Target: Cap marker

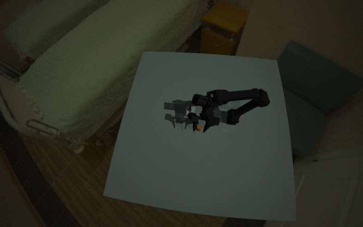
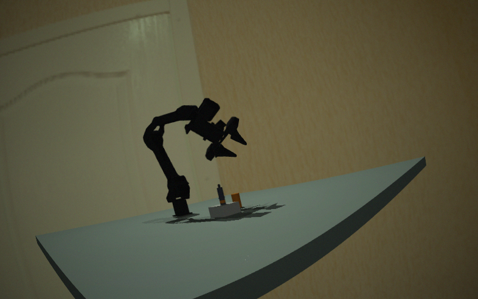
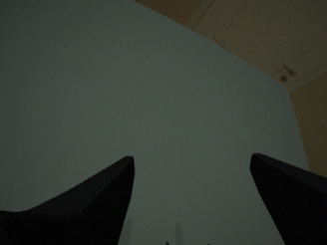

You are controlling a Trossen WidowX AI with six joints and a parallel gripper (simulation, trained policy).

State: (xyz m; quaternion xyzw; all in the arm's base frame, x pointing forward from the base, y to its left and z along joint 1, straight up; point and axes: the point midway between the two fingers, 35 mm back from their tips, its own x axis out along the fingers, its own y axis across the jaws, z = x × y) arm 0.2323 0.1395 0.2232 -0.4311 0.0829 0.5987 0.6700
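Right now my gripper tip is 7 cm to the left of the orange cap and 17 cm above it. Round my gripper tip: holder block: 7 cm ahead, 20 cm to the right, 18 cm below.
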